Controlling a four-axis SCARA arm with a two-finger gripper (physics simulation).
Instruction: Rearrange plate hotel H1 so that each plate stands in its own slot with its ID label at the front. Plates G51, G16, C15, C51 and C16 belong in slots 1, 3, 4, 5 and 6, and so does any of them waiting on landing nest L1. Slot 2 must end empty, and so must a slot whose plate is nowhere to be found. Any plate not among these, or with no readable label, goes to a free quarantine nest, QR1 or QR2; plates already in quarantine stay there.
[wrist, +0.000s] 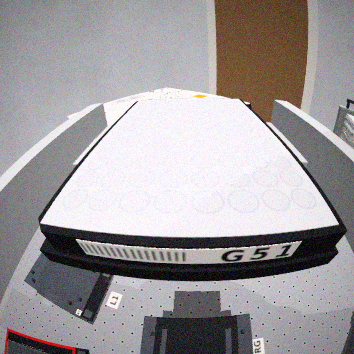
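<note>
Plate G51 fills the middle of the wrist view, with a white top, faint well circles and a black skirt. Its front label, with a barcode and the text G51, faces the camera and is readable. My gripper is shut on plate G51, one finger along each side, and holds it level above the deck. Landing nest L1 is at the lower left, a dark grey nest beside its L1 tag; no plate shows on its visible part. The plate hotel H1 cannot be made out here.
A dark nest with a tag reading RG, partly cut off, is at the bottom centre. A red-edged nest shows in part at the bottom left corner. The perforated deck lies below. A brown panel and grey wall stand behind.
</note>
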